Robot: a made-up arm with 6 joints.
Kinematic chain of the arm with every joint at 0, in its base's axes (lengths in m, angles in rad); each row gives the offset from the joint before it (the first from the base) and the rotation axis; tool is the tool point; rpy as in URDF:
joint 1: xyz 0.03 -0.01 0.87 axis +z
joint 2: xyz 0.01 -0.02 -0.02 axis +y
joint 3: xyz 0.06 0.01 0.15 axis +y
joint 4: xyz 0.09 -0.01 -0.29 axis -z
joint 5: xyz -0.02 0 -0.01 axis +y
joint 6: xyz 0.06 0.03 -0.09 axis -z
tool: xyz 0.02 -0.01 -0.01 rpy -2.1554 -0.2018 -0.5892
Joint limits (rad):
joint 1: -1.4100..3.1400
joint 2: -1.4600..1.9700
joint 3: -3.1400..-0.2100
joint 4: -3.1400..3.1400
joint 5: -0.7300..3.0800
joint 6: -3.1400..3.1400
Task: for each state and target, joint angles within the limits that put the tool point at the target. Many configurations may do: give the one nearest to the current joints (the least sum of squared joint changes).
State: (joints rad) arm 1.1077 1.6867 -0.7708 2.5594 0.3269 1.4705
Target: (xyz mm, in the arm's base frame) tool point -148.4 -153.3 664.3
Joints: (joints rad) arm 0.4846 1.6194 -0.2100 2.7470 -0.0771 1.4119
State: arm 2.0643 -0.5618 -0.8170 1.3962 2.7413 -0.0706
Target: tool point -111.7 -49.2 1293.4
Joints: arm 2.4123 -0.8169 -1.4621 1.7228 2.2707 -0.1745
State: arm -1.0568 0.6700 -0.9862 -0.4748 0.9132 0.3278
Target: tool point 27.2 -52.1 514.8
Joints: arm -0.9832 0.8143 -0.4640 -0.2720 1.0809 0.3124
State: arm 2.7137 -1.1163 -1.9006 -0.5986 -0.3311 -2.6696
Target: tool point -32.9 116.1 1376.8
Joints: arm 1.8714 -0.6667 -1.8671 -0.6967 0.1309 -2.7880
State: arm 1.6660 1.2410 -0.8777 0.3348 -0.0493 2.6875
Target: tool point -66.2 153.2 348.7
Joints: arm 2.0875 1.7554 -1.5677 0.3755 -0.0137 2.7804
